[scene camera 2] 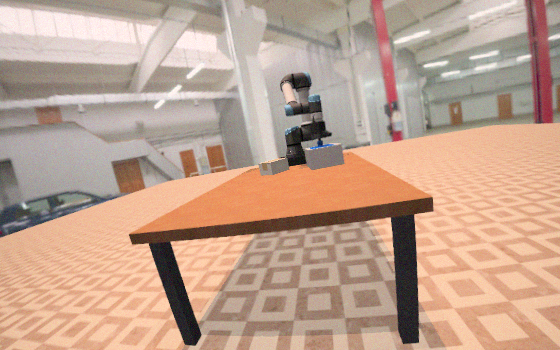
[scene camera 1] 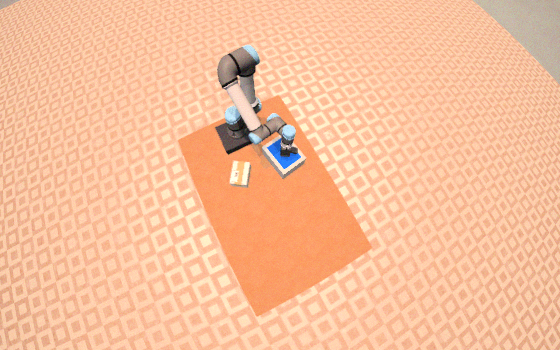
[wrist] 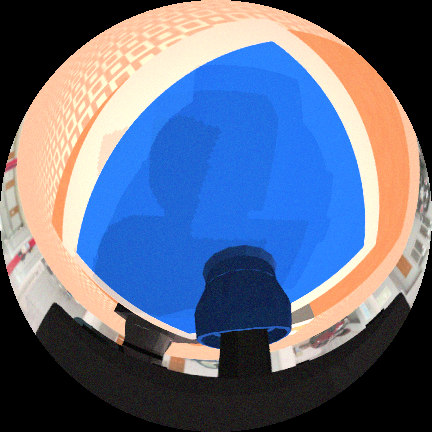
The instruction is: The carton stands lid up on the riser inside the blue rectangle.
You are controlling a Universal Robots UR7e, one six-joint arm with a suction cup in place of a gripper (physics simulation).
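Seen in the pictures: hand, tool point: [scene camera 2: 320,145] [wrist: 239,275]; arm's base, link origin: [scene camera 2: 295,155] [scene camera 1: 237,130] [wrist: 150,327].
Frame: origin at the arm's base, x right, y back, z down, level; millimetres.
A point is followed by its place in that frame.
The carton [scene camera 1: 240,173] @(x 158, y -315, z -22 mm) [scene camera 2: 274,167] @(x 149, y -385, z 18 mm), a low cream-topped box with an orange tape band on top, lies flat on the table, to the left of the riser and apart from it. The riser [scene camera 1: 295,169] @(x -187, y -494, z 30 mm) [scene camera 2: 325,157] @(x -168, y -493, z 2 mm) [wrist: 372,215] @(x -125, y -482, z -59 mm) is a grey block with a pale rim around the blue rectangle [scene camera 1: 291,161] @(x -173, y -451, z -59 mm) [scene camera 2: 327,145] @(x -210, y -371, z -58 mm) [wrist: 310,110]. My gripper [scene camera 1: 285,154] @(x -164, y -381, z -64 mm) [scene camera 2: 320,143] [wrist: 239,252], a dark blue suction cup, points down close over the blue rectangle, nearer one side. Its suction is on and it carries no carton. Whether the cup touches the surface is hard to tell.
The orange-brown table [scene camera 1: 280,240] @(x 185, y -840, z 61 mm) [scene camera 2: 290,200] @(x 51, y -1074, z 61 mm) stands on a patterned floor. The arm's black base plate [scene camera 1: 231,145] @(x 101, y -87, z -4 mm) sits at the table's far end, behind the carton and riser. The forearm passes above the table beside the riser.
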